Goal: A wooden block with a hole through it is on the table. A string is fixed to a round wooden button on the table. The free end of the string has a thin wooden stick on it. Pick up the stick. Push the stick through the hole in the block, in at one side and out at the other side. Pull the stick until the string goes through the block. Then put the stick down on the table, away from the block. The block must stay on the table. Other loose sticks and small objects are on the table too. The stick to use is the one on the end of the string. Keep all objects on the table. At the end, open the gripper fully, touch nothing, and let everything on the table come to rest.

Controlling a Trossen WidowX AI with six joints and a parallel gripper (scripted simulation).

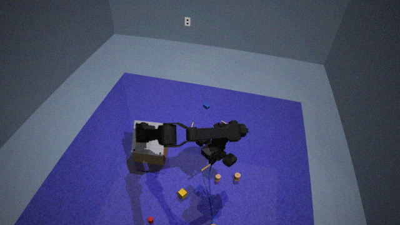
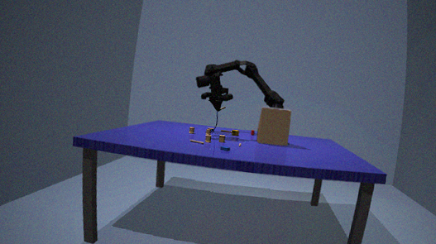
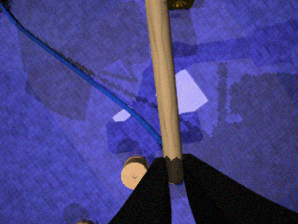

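The yellow wooden block is 12 cm below my gripper tip, 11 cm behind it and 9 cm to the right of it. From my gripper tip the other things lie so: red object 24 cm to the right, 23 cm behind, 12 cm below; thin wooden stick 1 cm to the right, 1 cm behind, 1 cm above; round wooden button 24 cm to the right, 13 cm below, 4 cm ahead.
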